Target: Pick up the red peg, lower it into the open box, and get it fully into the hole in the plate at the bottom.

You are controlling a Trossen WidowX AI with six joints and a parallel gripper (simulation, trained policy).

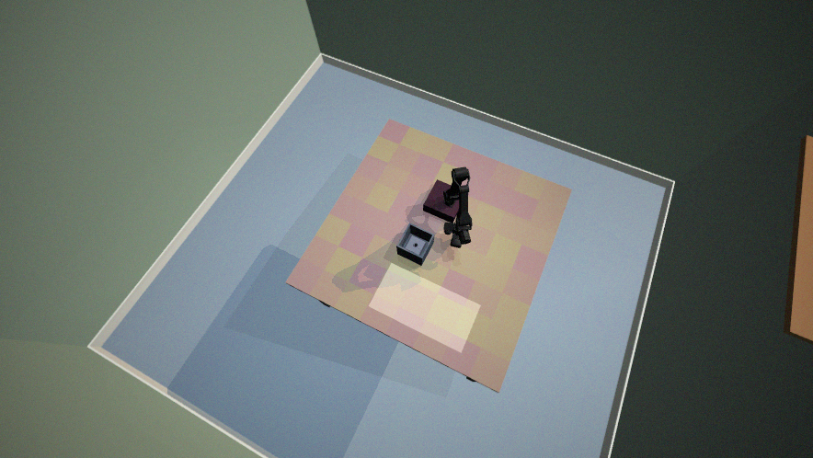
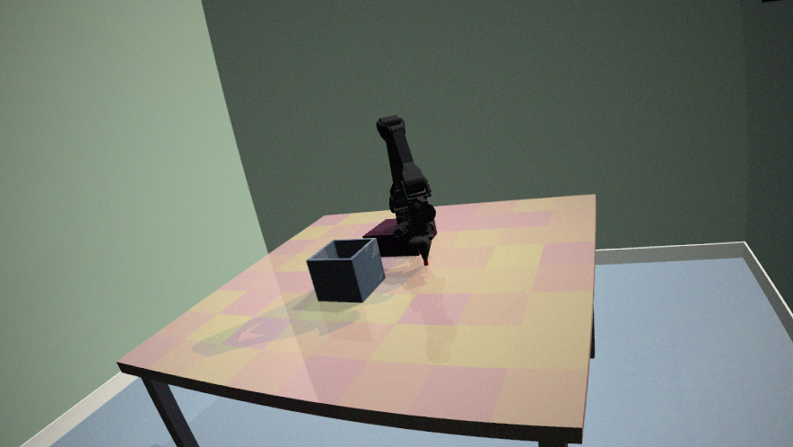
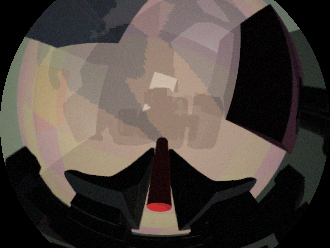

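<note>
The plate is 19 cm ahead of my gripper tip, 17 cm to the right of it and 3 cm above it. The rest, counted from my gripper tip: red peg 2 cm above.
</note>
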